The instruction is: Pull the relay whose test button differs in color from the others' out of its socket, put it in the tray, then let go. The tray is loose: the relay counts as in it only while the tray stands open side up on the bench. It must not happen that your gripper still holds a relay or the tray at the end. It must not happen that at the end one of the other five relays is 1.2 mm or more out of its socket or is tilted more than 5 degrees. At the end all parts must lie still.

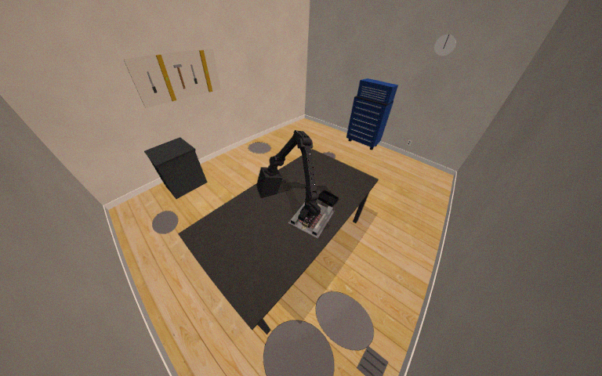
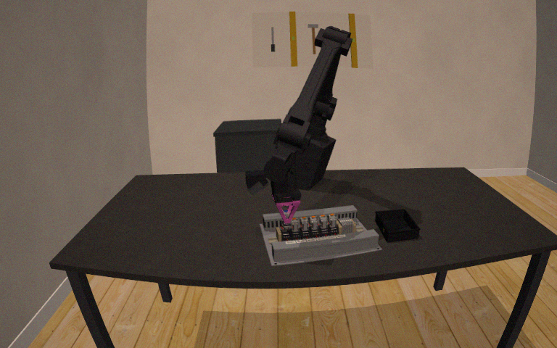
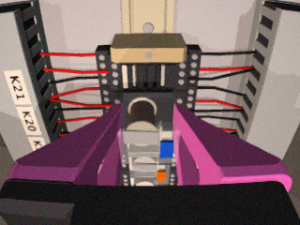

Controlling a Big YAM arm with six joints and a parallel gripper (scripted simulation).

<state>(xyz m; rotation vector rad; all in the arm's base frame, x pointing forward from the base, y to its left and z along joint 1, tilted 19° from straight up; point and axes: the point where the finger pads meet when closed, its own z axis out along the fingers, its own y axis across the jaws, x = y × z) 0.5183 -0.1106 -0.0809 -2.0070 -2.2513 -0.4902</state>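
The relay is right at my hand. From my hand the other things lie so: black tray: 20 mm behind, 350 mm to the left, 60 mm below.
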